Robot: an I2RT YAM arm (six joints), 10 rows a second.
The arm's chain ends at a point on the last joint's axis. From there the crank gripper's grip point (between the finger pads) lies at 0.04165 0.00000 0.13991 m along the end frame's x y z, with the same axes.
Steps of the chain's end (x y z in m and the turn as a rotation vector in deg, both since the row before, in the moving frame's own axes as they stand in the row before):
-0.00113 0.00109 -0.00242 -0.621 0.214 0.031
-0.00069 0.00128 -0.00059 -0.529 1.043 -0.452
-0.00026 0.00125 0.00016 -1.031 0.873 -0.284
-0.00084 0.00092 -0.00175 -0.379 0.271 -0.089
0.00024 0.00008 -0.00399 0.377 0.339 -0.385
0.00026 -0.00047 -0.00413 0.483 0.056 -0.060
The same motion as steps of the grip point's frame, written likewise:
-0.00061 0.00263 -0.00258 -0.621 0.214 0.031
0.00185 0.00223 -0.00138 -0.529 1.043 -0.452
0.00187 0.00355 -0.00051 -1.031 0.873 -0.284
-0.00018 0.00178 -0.00195 -0.379 0.271 -0.089
0.00106 -0.00112 -0.00424 0.377 0.339 -0.385
0.00040 -0.00169 -0.00418 0.483 0.056 -0.060

